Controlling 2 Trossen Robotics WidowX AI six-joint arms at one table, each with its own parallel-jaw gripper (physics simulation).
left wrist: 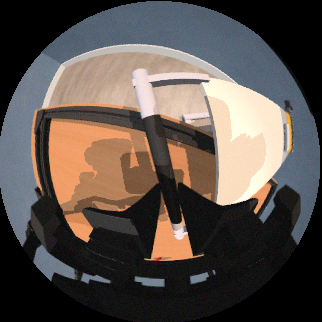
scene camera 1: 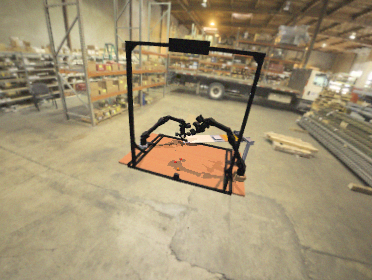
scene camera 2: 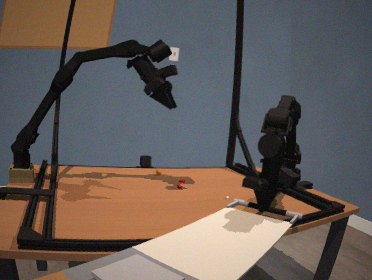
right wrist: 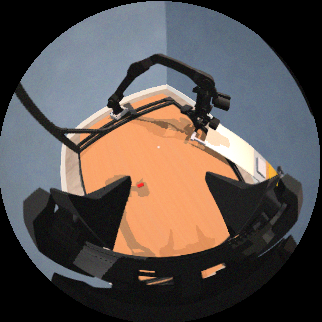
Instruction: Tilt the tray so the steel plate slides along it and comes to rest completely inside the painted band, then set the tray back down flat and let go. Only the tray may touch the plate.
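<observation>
The cream-surfaced tray (scene camera 1: 200,139) (scene camera 2: 200,240) (left wrist: 250,115) (right wrist: 232,146) reaches past the table edge. Its dark handle bar (left wrist: 158,142) has light end fittings. The pale grey steel plate (scene camera 2: 135,270) (right wrist: 260,164) lies on the tray beyond the cream surface, partly cut off in scene camera 2. An orange painted area (scene camera 2: 52,276) (right wrist: 271,173) shows beyond it; whether the plate overlaps it is unclear. My left gripper (scene camera 2: 262,206) (left wrist: 168,186) is shut on the handle bar. My right gripper (scene camera 2: 173,106) (right wrist: 169,177) is open and empty, high above the table, apart from the tray.
Red pieces (scene camera 2: 182,181) (right wrist: 140,185) and a small orange piece (scene camera 2: 158,172) lie on the table (scene camera 2: 115,210). A tiny white dot (scene camera 2: 227,197) (right wrist: 158,147) shows near the handle. Black frame bars (scene camera 2: 100,244) run along the table edges, with uprights (scene camera 2: 236,75) beside the arms.
</observation>
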